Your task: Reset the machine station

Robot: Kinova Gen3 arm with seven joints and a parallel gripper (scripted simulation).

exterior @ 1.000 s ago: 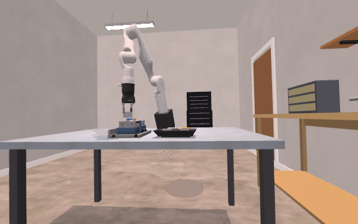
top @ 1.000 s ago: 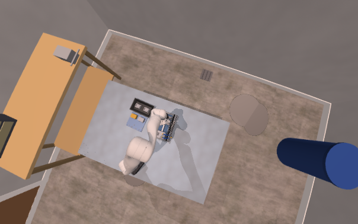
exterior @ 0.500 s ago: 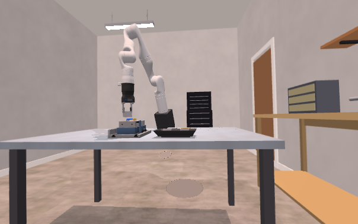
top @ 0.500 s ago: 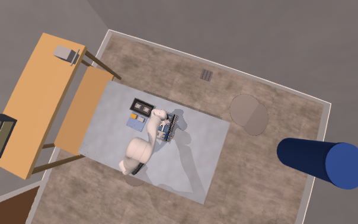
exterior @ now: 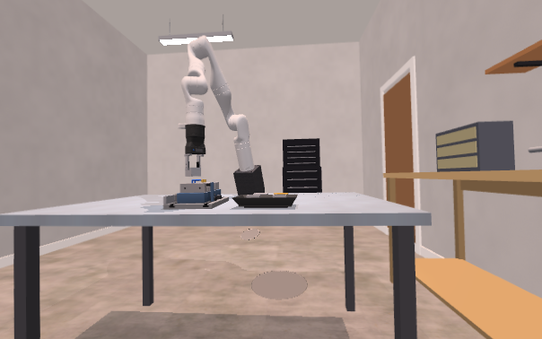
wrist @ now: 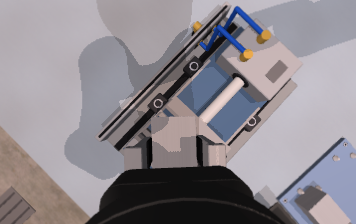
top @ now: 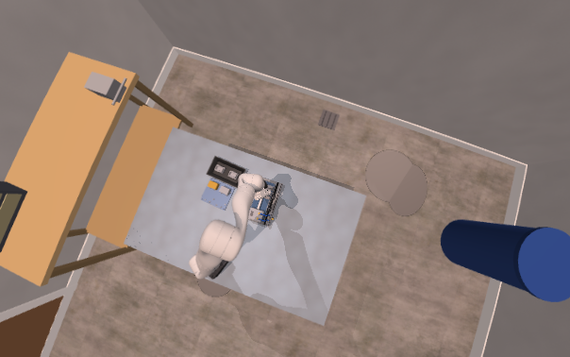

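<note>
My hand is 7 cm past the vise, 2 cm to the right of it and 13 cm above it. Also, from my hand: yellow brass blank 6 cm behind, 37 cm to the left, 14 cm below.
</note>
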